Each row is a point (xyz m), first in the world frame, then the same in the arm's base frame.
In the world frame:
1: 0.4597 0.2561 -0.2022
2: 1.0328 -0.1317 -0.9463
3: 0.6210 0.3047 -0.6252
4: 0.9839 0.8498 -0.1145
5: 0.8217 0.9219 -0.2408
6: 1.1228 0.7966 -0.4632
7: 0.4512 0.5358 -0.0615
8: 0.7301 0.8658 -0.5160
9: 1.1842 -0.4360 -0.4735
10: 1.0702 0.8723 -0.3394
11: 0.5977 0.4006 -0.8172
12: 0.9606 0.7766 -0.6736
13: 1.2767 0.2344 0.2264
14: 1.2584 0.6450 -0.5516
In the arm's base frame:
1: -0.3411 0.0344 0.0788
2: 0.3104 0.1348 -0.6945
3: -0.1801 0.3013 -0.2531
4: 0.0675 0.5826 0.4880
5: -0.1016 0.6821 0.3932
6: 0.2225 0.7226 0.1716
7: -0.4025 0.2087 0.3317
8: -0.1747 0.7515 0.1156
9: 0.5010 -0.3328 -0.4045
10: 0.1542 0.7217 0.3100
11: -0.2150 0.4726 -0.3797
12: 0.0719 0.7823 -0.0399
13: 0.4555 -0.0717 0.5323
14: 0.3850 0.6527 0.0378

